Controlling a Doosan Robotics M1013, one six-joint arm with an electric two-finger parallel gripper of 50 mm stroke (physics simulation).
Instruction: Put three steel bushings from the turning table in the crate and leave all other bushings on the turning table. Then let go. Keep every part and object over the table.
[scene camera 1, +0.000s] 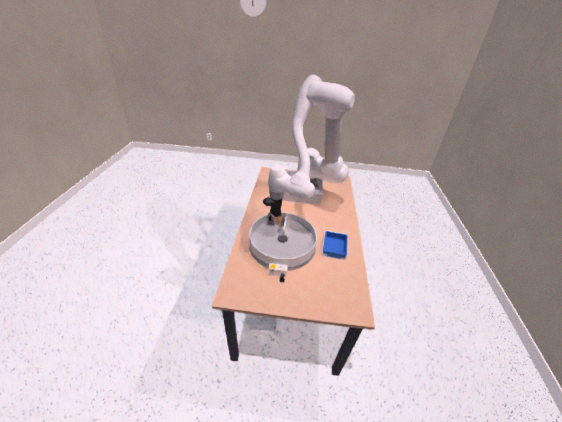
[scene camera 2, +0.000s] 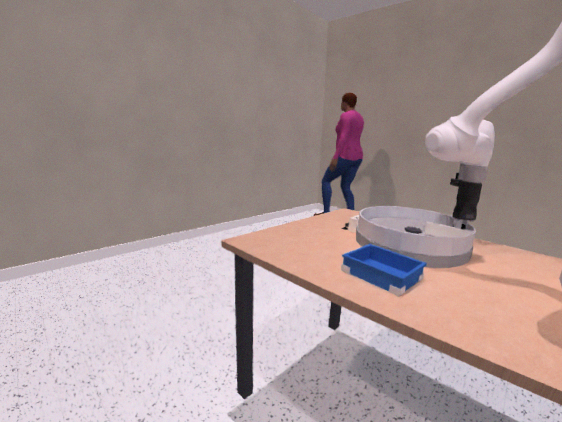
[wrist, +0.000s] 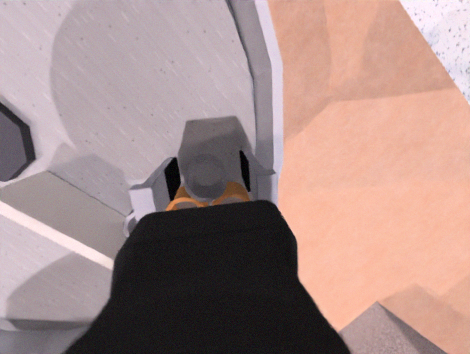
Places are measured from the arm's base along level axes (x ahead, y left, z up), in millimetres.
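Pixels of known places: gripper, between the fingertips: (scene camera 1: 272, 222) (wrist: 210, 166).
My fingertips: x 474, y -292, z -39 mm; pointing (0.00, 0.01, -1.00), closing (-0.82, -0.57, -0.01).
Note:
Ahead of a thing's pixels: the offset from my fingertips to its top centre. "spot": to the spot under its first point.
The grey turning table (scene camera 1: 255, 249) (scene camera 2: 399, 243) (wrist: 132, 57) stands mid-table. My gripper (scene camera 1: 274, 221) (scene camera 2: 463, 221) (wrist: 210, 166) is open and low inside the table's far rim. Its fingers stand on either side of an upright grey steel bushing (wrist: 206, 178) without closing on it. Two orange bushings (wrist: 184, 204) (wrist: 232, 198) stand right behind the steel one, partly hidden by the black gripper body. The blue crate {185 mm ahead, 400 mm left, 11 mm down} (scene camera 1: 335, 254) (scene camera 2: 376, 273) sits on the wooden table to the right of the turning table. I see nothing in the crate.
A white divider bar {spot: 48 mm ahead, 77 mm left, 40 mm up} (scene camera 1: 284, 222) (wrist: 56, 236) and a dark hub {154 mm ahead, 61 mm left, 0 mm up} (scene camera 1: 282, 238) (scene camera 2: 412, 229) (wrist: 10, 148) sit on the turning table. A small control box {spot: 393 mm ahead, 20 mm left, 4 mm down} (scene camera 1: 278, 268) is at its front. A person (scene camera 2: 347, 150) in pink stands by the far wall.

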